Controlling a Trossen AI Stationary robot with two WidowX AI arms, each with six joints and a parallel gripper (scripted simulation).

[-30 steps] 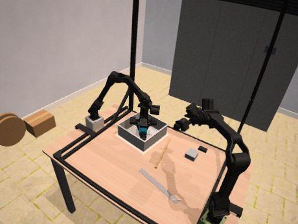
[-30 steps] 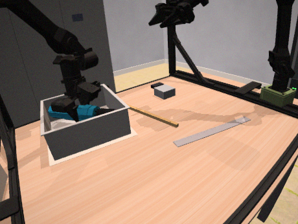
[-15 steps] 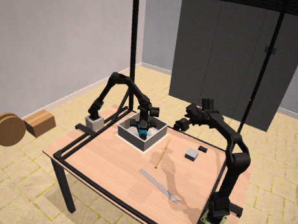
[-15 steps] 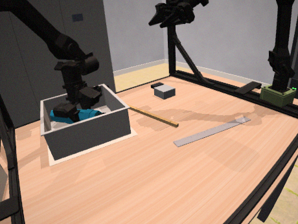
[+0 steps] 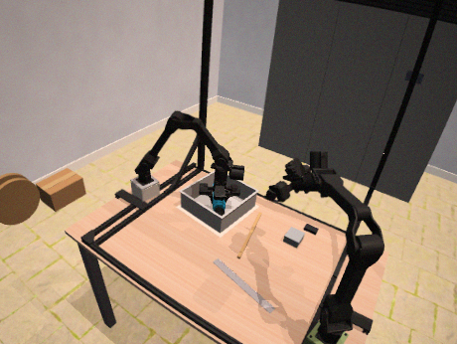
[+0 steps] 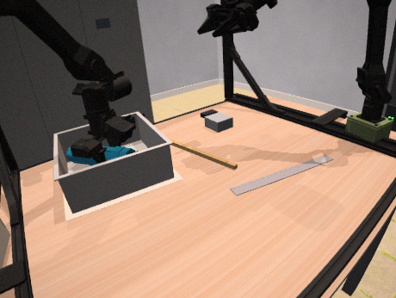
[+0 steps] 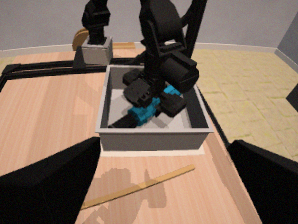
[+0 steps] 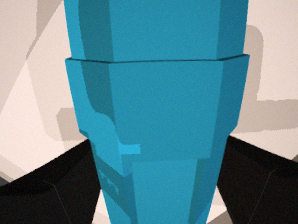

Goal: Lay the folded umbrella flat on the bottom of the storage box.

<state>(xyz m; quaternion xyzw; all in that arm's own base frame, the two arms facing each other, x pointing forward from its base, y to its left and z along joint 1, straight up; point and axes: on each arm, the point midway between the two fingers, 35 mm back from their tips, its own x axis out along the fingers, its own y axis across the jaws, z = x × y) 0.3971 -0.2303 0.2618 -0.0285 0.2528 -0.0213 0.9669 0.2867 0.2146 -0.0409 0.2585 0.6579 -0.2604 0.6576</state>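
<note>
Right now my right hand is 1 cm above the grey storage box. Also, from my right hand: thin wooden stick (2 cm ahead, 22 cm to the left, 5 cm below); grey block (10 cm behind, 37 cm to the left, 4 cm below); folded umbrella (1 cm below).
</note>
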